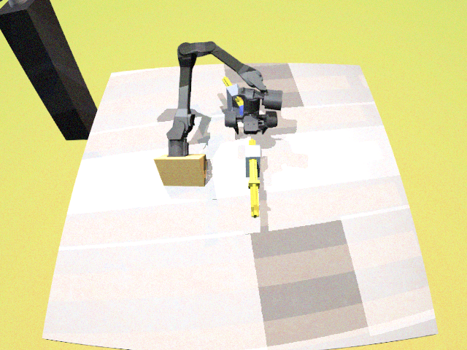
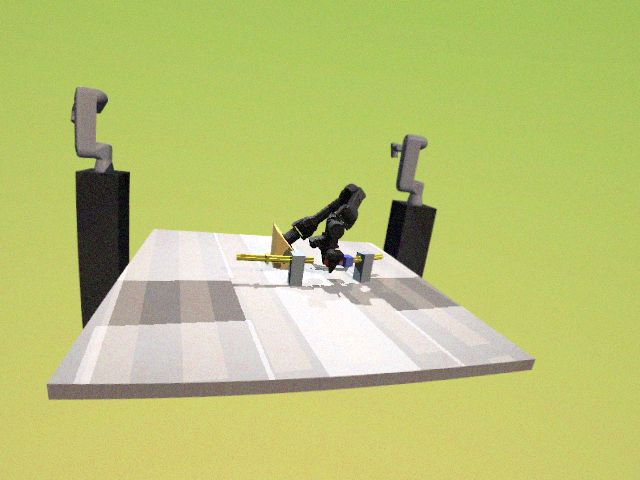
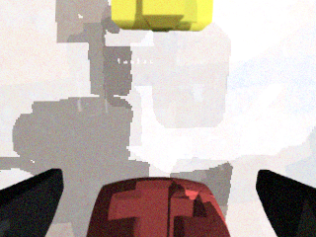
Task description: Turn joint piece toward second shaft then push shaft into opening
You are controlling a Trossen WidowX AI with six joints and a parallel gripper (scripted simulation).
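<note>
Right now my gripper tip is 30 mm below the red square joint piece and 20 mm to the right of it.
</note>
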